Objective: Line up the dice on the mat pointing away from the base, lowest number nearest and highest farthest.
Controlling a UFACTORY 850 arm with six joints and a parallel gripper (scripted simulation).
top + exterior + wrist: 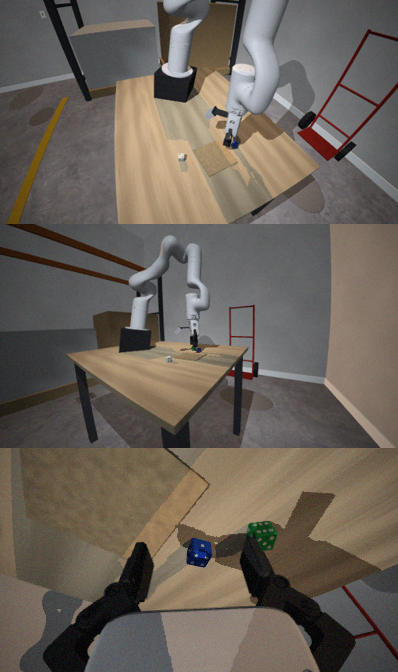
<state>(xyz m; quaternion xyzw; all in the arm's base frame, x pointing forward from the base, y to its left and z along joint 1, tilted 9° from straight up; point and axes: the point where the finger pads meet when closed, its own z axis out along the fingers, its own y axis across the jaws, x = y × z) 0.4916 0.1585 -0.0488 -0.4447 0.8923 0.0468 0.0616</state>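
The blue die is 20 mm ahead of my hand, 30 mm to the left of it and 40 mm below it. From my hand the other things lie so: white die 30 mm ahead, 220 mm to the right, 40 mm below; green die 50 mm behind, 50 mm to the left, 40 mm below; tan mat 50 mm ahead, 80 mm to the right, 50 mm below.
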